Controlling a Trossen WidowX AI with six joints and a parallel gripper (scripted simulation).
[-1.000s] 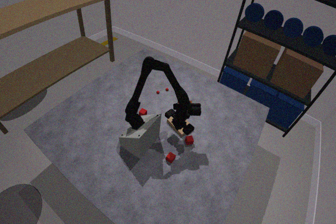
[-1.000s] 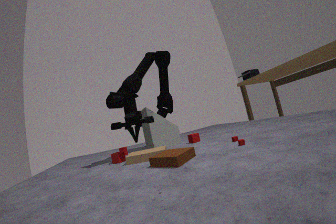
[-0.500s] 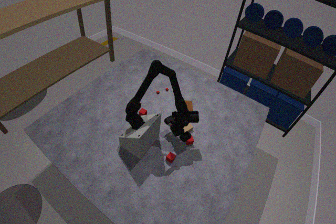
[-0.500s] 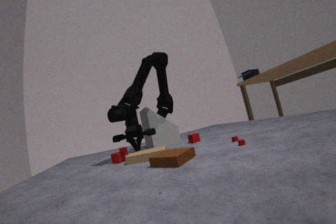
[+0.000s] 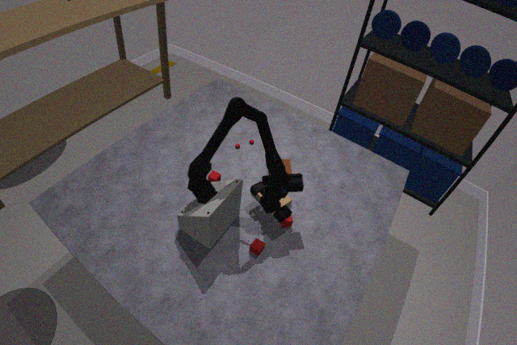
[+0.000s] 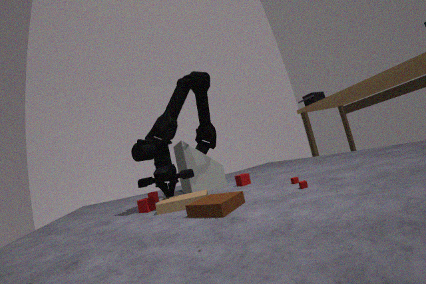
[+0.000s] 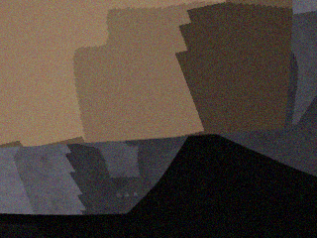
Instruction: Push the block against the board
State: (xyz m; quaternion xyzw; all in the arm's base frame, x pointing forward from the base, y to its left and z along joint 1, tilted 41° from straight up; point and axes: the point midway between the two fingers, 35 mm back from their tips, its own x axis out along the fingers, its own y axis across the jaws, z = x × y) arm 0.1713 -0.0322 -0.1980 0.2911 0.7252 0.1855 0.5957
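Right now the board is 80 mm ahead of my gripper tip, 40 mm to the left of it and 10 mm above it. Round my gripper tip: brown square block 230 mm ahead, 110 mm to the left, 10 mm above.
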